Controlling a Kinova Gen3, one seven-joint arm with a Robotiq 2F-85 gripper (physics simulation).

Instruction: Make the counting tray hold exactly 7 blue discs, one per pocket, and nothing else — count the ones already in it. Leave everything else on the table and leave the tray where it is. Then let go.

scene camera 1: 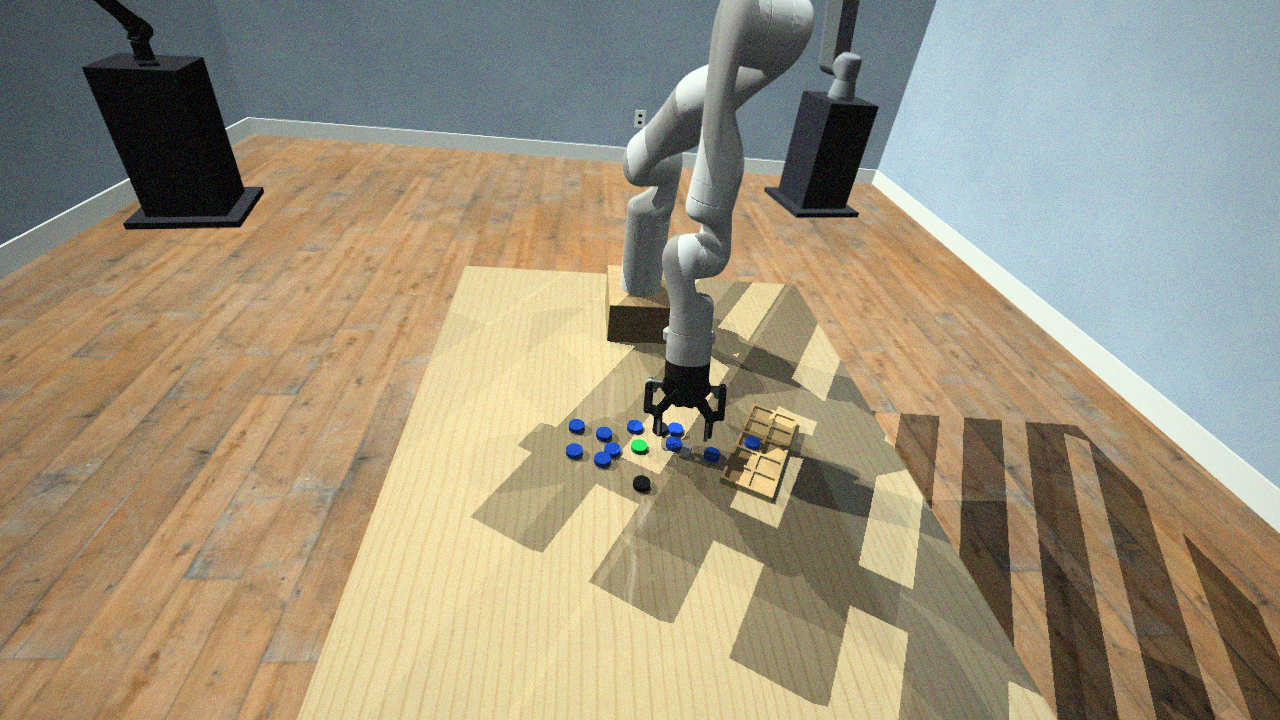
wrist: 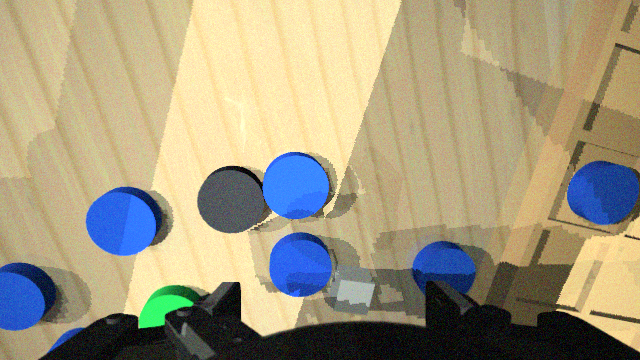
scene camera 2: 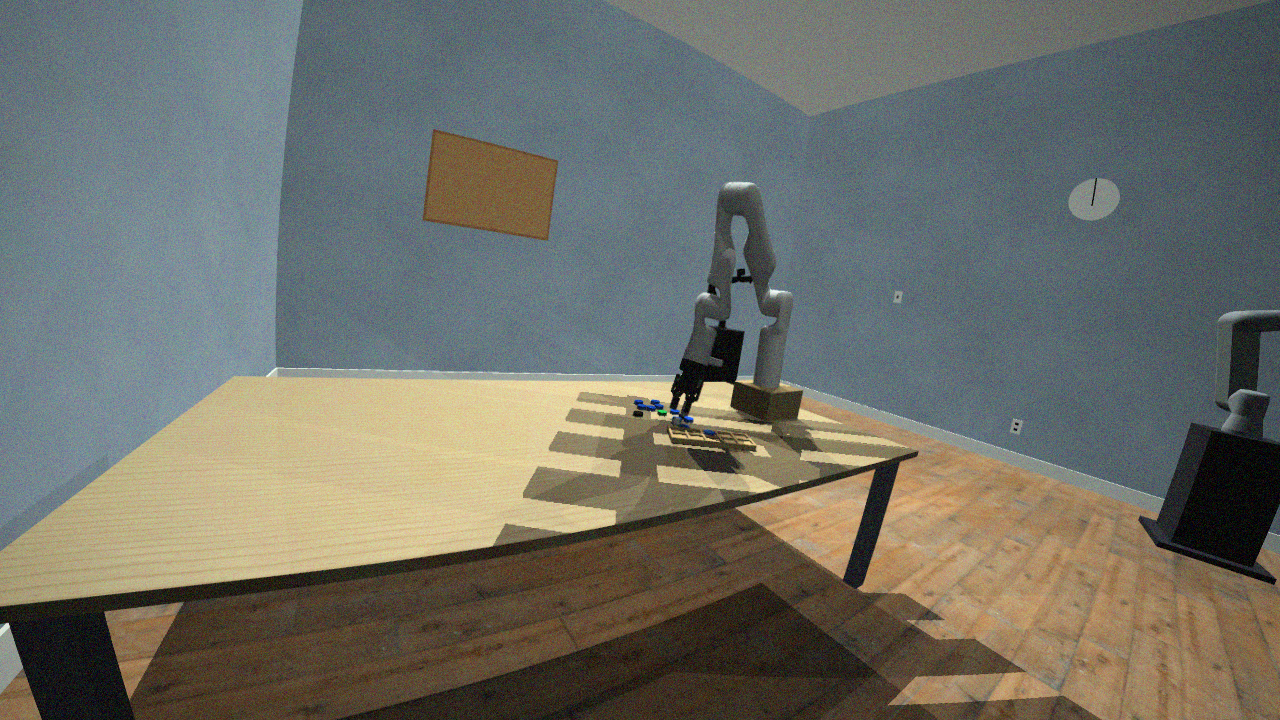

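The wooden counting tray (scene camera 1: 750, 491) (scene camera 2: 711, 442) (wrist: 540, 175) has one blue disc (scene camera 1: 752, 442) (wrist: 603, 193) in a pocket; part of the tray is outside the wrist view. My gripper (scene camera 1: 684, 434) (scene camera 2: 681, 413) (wrist: 333, 305) is open and empty, above the table left of the tray. Below it, one blue disc (scene camera 1: 674, 444) (wrist: 300, 265) lies beside a small pale cube (wrist: 355, 294). Another blue disc (scene camera 1: 711, 454) (wrist: 443, 265), near the tray, is partly hidden by the right finger. A third blue disc (scene camera 1: 675, 429) (wrist: 296, 186) touches a black disc (wrist: 231, 200). Several more blue discs (scene camera 1: 604, 433) lie left.
A green disc (scene camera 1: 639, 445) (wrist: 167, 307) lies left of the gripper, partly hidden by the left finger in the wrist view. A second black disc (scene camera 1: 641, 483) lies nearer scene camera 1. The arm's wooden base block (scene camera 1: 637, 320) (scene camera 2: 765, 402) stands behind.
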